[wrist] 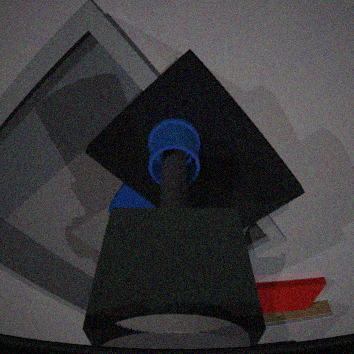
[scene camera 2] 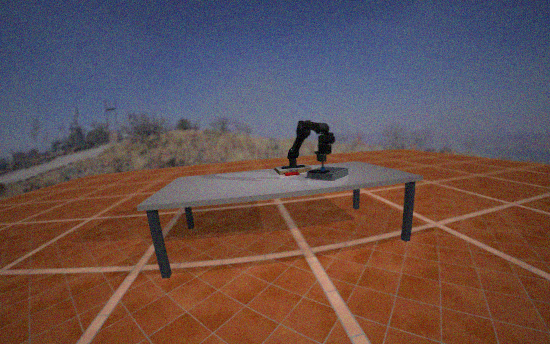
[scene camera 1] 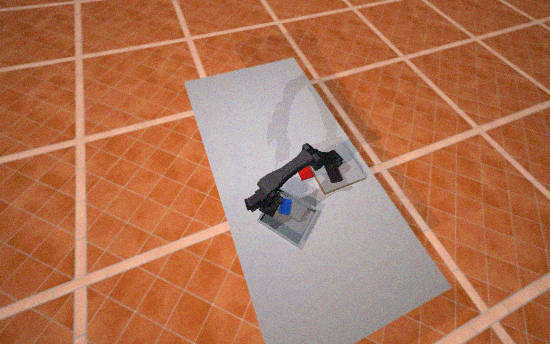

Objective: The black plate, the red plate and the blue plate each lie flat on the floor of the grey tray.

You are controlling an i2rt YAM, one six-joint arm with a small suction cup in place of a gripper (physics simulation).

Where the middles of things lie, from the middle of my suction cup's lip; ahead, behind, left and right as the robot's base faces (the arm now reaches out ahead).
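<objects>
Black plate (wrist: 239, 168): 10 mm below my suction cup, 20 mm to the right of it, 20 mm behind it. Red plate (wrist: 283, 295): 60 mm below my suction cup, 190 mm to the right of it, 270 mm behind it. Grey tray (scene camera 1: 293, 227): 40 mm below my suction cup, 60 mm to the left of it, 100 mm behind it.
</objects>
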